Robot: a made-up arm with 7 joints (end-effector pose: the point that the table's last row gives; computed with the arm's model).
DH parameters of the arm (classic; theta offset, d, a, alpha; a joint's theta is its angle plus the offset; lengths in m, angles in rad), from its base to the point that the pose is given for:
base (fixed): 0 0 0 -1.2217
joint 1: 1.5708 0 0 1.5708
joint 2: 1.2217 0 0 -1.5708
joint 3: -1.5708 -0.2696 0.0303 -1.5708
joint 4: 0 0 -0.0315 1.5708
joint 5: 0 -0.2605 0 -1.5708
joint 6: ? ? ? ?
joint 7: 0 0 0 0
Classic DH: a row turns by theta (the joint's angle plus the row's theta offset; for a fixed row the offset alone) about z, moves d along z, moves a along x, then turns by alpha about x.
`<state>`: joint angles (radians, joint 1 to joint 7).
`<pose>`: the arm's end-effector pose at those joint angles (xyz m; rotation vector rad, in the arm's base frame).
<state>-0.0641 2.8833 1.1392 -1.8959 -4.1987 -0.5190 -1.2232</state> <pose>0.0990 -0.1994 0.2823 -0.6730 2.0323 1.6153</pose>
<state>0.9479 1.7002 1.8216 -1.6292 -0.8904 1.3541 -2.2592</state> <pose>0.1315 0.2573 0.2892 1.3919 2.0169 0.0099</pose>
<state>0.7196 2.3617 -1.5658 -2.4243 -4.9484 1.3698 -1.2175</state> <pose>-0.1069 0.2127 -0.0542 -1.3440 1.6482 -0.8197</pose>
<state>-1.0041 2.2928 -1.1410 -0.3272 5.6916 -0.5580 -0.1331</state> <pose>-0.0828 0.4546 0.2658 1.6948 0.5271 -1.0578</pose>
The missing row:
joint 6: 0 0 0 1.5708
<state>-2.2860 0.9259 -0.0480 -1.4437 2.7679 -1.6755 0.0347</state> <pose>0.0304 0.0224 0.4371 2.1929 0.6625 -1.1304</pose>
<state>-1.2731 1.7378 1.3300 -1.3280 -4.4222 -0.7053 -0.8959</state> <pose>-0.1695 0.3395 0.2521 0.0470 1.6203 -0.8551</pose>
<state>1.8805 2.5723 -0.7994 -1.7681 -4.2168 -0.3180 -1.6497</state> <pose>-0.0762 0.3704 -0.0666 -0.2112 1.0649 -1.5213</pose>
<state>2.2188 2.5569 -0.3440 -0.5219 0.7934 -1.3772 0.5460</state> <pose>0.1382 0.5006 -0.0961 -0.2738 0.2698 -1.1214</pose>
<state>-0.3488 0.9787 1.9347 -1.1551 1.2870 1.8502 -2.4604</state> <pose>-0.0222 0.4752 -0.0456 1.2160 -1.4966 -0.9635</pose>
